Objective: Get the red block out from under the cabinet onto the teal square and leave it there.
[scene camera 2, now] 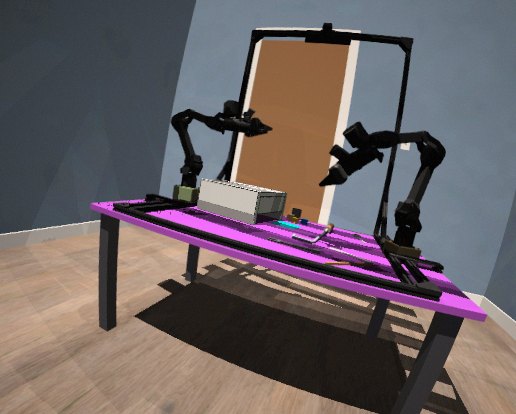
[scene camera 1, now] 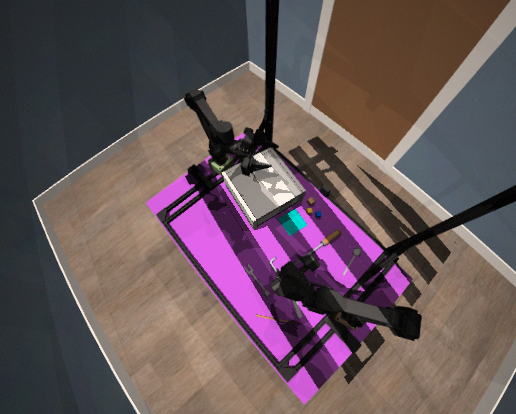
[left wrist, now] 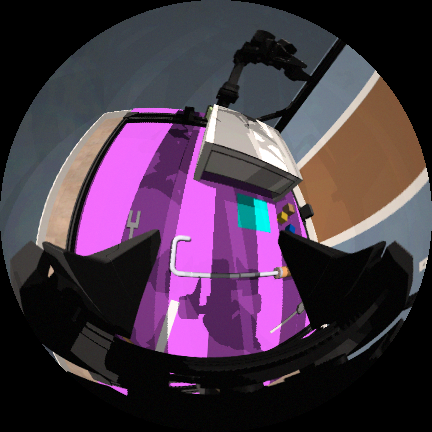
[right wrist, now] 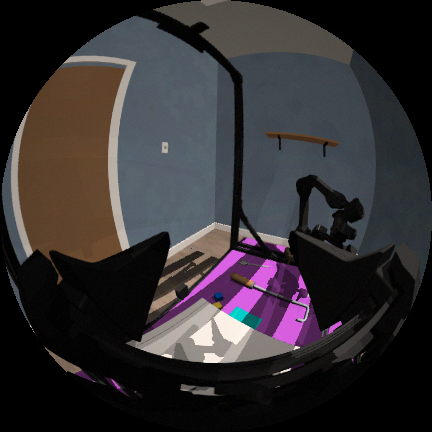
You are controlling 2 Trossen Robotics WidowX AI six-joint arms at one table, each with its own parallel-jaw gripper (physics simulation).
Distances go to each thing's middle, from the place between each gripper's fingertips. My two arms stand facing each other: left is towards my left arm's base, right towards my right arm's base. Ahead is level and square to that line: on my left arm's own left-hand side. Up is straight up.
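My left hand is 210 mm above the teal square [left wrist: 252,213], 150 mm to the left of it and 190 mm past it. Counted from that same left hand, the wooden-handled screwdriver [left wrist: 279,271] is 200 mm below, 10 mm to the right and 150 mm behind, while the grey cabinet [scene camera 1: 254,223] is 150 mm below, 370 mm to the right and 170 mm behind. Going by their middles, the screwdriver is the nearest to my left hand of the things named here.
As for my right hand, it is 340 mm above the grey cabinet, 10 mm short of it and 60 mm to the left of it. The teal square is 400 mm below my right hand, 10 mm behind it and 150 mm to the left of it, and the wooden-handled screwdriver is 390 mm below that hand, 30 mm ahead of it and 300 mm to the left of it. By its middle, the cabinet is nearer to my right hand than to my left hand.
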